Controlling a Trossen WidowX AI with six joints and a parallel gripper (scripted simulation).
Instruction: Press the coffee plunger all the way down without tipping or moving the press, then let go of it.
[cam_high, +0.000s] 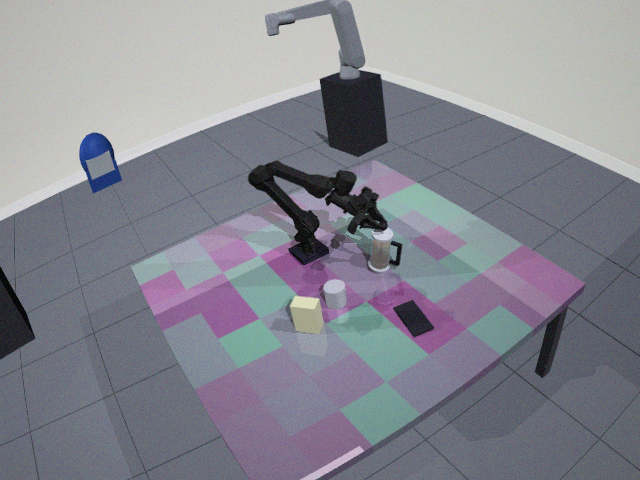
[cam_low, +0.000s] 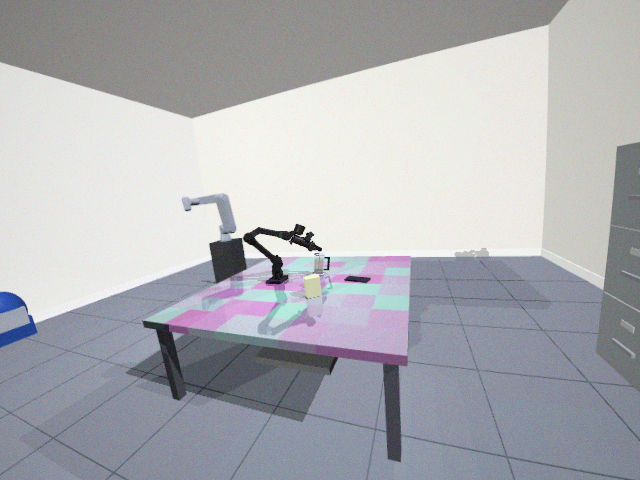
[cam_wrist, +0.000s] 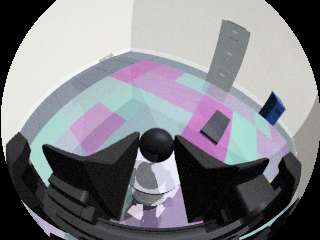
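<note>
Now: the glass coffee press 9 cm below my gripper tip. From my gripper tip the other things lie so: pale yellow box: 38 cm to the right, 13 cm below, 2 cm ahead.
</note>
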